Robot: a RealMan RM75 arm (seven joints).
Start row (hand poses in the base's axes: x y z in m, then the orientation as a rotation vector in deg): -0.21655, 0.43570, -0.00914, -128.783, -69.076, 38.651
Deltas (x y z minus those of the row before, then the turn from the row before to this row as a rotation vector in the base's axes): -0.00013, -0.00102, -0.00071, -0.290, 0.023, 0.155; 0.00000, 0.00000, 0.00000, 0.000, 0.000, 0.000; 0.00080, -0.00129, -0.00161, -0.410, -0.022, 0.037; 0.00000, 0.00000, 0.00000, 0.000, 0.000, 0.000; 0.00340, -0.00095, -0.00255, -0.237, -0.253, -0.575; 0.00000, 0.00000, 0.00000, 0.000, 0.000, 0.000; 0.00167, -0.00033, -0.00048, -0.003, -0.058, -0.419; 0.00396, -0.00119, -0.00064, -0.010, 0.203, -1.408; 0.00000, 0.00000, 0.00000, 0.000, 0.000, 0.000; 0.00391, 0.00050, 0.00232, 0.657, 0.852, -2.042; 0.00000, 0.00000, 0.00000, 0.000, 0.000, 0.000; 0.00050, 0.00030, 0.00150, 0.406, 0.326, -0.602; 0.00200, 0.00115, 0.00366, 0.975, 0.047, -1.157; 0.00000, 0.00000, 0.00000, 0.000, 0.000, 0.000; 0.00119, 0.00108, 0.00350, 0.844, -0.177, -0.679; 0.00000, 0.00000, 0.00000, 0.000, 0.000, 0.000; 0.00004, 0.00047, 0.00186, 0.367, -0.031, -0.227; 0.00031, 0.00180, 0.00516, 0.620, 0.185, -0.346; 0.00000, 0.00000, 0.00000, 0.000, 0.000, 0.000
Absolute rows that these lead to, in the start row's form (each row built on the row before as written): -0.21668, 0.43468, -0.00985, -128.935, -69.228, 38.951; -0.21668, 0.43468, -0.00985, -128.935, -69.228, 38.951; -0.21588, 0.43339, -0.01146, -129.266, -69.249, 39.250; -0.21588, 0.43339, -0.01146, -129.266, -69.249, 39.250; -0.21248, 0.43244, -0.01401, -129.873, -68.653, 38.945; -0.21248, 0.43244, -0.01401, -129.873, -68.653, 38.945; -0.21081, 0.43211, -0.01449, -130.099, -68.172, 38.729; -0.20685, 0.43092, -0.01513, -130.609, -66.369, 38.421; -0.20685, 0.43092, -0.01513, -130.609, -66.369, 38.421; -0.20294, 0.43142, -0.01281, -130.430, -63.558, 38.075; -0.20294, 0.43142, -0.01281, -130.430, -63.558, 38.075; -0.20244, 0.43172, -0.01131, -130.148, -62.717, 37.903; -0.20044, 0.43287, -0.00765, -129.759, -61.397, 36.823; -0.20044, 0.43287, -0.00765, -129.759, -61.397, 36.823; -0.19925, 0.43395, -0.00415, -129.404, -60.746, 35.792; -0.19925, 0.43395, -0.00415, -129.404, -60.746, 35.792; -0.19921, 0.43442, -0.00229, -129.196, -60.522, 35.422; -0.19890, 0.43622, 0.00287, -128.702, -60.074, 35.067; -0.19890, 0.43622, 0.00287, -128.702, -60.074, 35.067
